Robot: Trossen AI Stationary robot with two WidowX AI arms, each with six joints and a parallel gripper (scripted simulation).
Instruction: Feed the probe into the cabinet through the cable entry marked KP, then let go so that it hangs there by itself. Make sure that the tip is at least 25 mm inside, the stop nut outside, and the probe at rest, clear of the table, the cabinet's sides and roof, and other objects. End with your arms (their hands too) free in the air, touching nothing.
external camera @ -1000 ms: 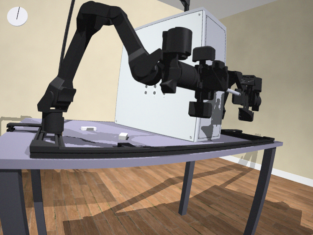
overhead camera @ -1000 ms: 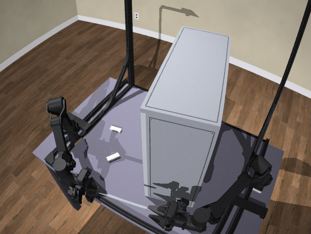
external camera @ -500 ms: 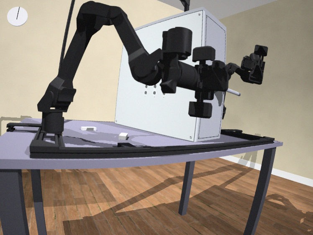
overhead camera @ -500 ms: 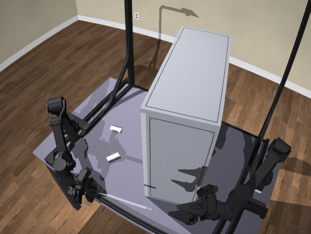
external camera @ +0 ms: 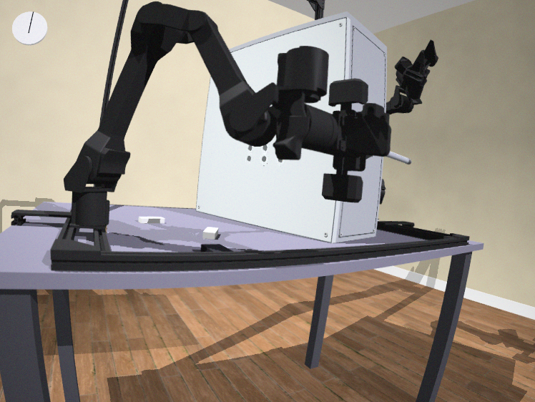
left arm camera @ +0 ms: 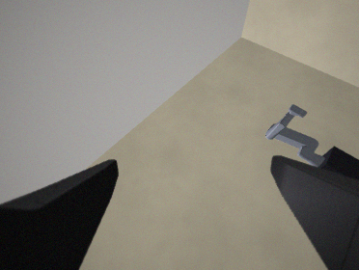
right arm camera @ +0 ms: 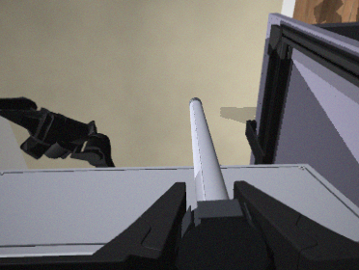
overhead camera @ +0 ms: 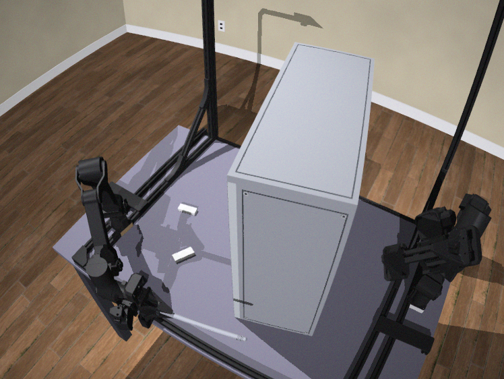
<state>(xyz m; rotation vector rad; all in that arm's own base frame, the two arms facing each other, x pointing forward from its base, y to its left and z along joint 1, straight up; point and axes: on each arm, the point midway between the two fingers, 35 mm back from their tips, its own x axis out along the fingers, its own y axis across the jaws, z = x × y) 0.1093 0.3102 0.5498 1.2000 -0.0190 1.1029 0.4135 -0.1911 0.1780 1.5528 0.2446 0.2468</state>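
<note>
Now: the probe 10 cm to the left of my right hand. Also, from my right hand: black block 19 cm below, 17 cm to the right, 13 cm behind.
</note>
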